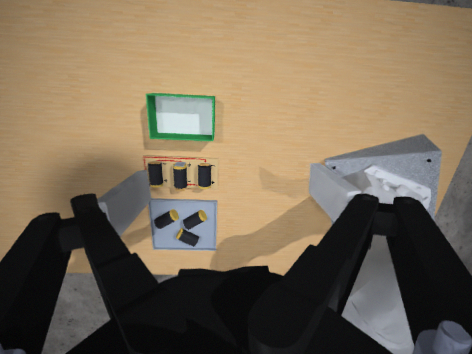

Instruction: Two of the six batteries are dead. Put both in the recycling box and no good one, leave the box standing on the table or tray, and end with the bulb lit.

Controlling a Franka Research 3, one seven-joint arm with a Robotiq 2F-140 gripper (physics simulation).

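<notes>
The green-walled recycling box [215, 119] stands open, and no battery shows inside it. Below it, a holder board [215, 161] with red lines bears three upright-looking black batteries side by side: left [155, 175], middle [180, 177] and right [205, 176]. The middle one shows a grey end at its top. A blue-grey tray [160, 244] holds three loose black batteries with yellow ends: upper left [165, 220], upper right [194, 220] and lower [188, 238]. My gripper [229, 181] is open and empty, high above the table. The bulb does not show; the left finger covers the area beside the holder.
A grey wedge-shaped block [385, 152] with a white, irregular piece [400, 186] stands at the right, partly behind the right finger. The wooden table [280, 75] ends at the right and below the tray, with grey floor [87, 305] beyond.
</notes>
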